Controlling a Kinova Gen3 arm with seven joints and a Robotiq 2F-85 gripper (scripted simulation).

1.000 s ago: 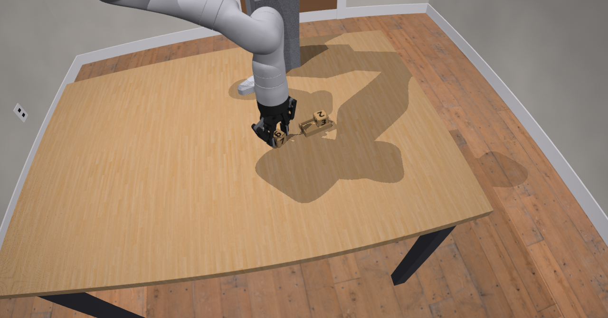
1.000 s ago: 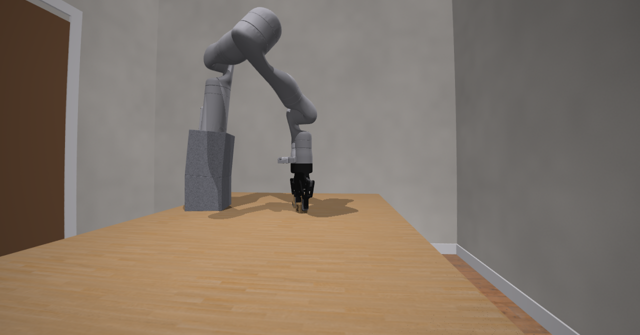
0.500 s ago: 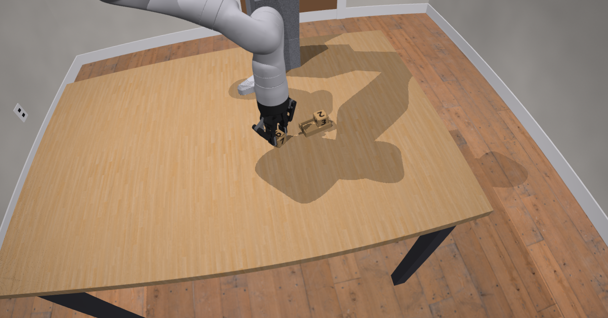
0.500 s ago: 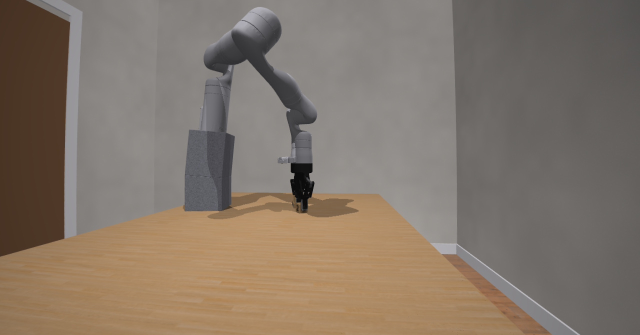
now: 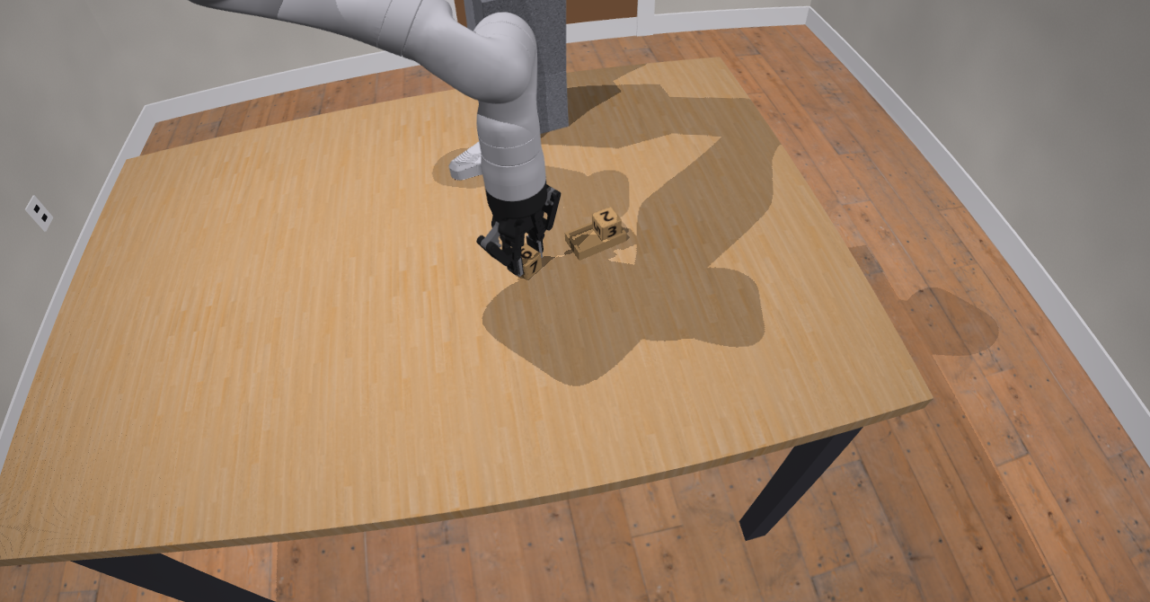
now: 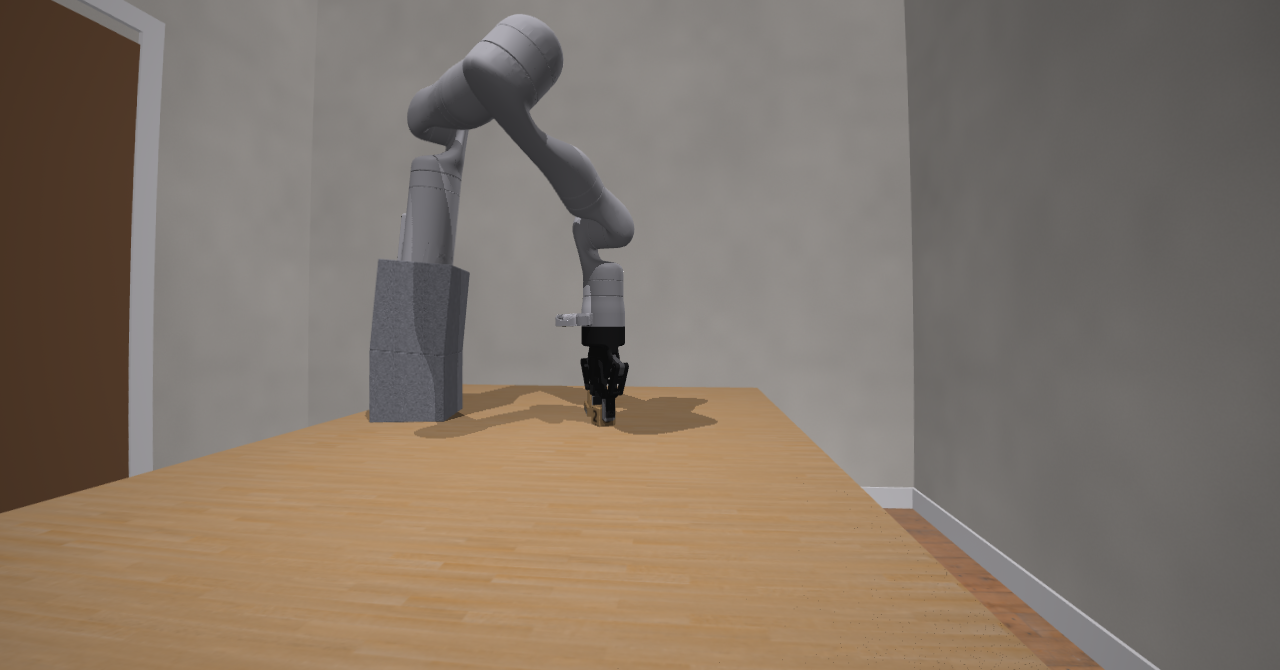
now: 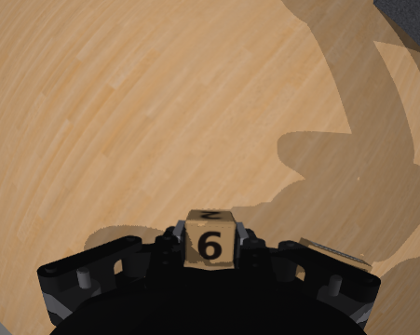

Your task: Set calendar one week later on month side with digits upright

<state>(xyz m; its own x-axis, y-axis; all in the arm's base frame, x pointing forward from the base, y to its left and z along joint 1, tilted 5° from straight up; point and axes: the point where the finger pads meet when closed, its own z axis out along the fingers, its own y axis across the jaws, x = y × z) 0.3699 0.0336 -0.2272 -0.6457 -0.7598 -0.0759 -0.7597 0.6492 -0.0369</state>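
My hand is 100 mm to the right of the wooden tray, 50 mm past it and 20 mm above it.
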